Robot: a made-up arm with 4 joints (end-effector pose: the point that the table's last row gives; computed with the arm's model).
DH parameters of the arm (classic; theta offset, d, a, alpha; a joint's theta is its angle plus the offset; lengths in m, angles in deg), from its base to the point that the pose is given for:
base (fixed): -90 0.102 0 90
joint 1: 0 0.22 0.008 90
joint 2: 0 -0.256 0.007 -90
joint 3: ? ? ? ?
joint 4: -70.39 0 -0.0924 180
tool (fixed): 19.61 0 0 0
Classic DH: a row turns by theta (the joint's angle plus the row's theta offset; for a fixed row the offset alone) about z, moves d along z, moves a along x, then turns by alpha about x.
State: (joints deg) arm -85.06 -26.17 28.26 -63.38
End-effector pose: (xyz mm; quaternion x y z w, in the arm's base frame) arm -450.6 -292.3 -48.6 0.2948 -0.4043 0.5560 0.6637
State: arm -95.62 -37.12 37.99 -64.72
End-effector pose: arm -415.4 -263.6 -137.5 0.2294 -0.4917 0.5505 0.6345
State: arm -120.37 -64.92 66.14 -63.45
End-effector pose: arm -315.4 -119.8 -284.9 0.0453 -0.6580 0.3690 0.6548
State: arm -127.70 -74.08 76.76 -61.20
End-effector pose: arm -281.2 -62.4 -306.4 -0.0042 -0.6815 0.2570 0.6852
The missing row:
joint 3: 0 0.214 -0.017 90
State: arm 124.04 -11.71 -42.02 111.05
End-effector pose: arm -382.3 250.8 -88.3 -0.4530 -0.4808 -0.6118 0.4351
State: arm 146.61 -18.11 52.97 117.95
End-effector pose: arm -371.3 118.2 -50.8 -0.5999 -0.7748 0.1994 0.0057
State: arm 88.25 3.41 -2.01 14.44
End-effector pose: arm -506.4 260.5 39.1 -0.6752 -0.1068 -0.1125 0.7212
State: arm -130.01 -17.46 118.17 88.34
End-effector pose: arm -380.0 -49.7 -93.2 0.1607 -0.0191 -0.7461 0.6459
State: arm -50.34 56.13 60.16 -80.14
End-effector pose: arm -396.6 -120.8 443.7 0.1910 0.3444 0.3607 0.8454
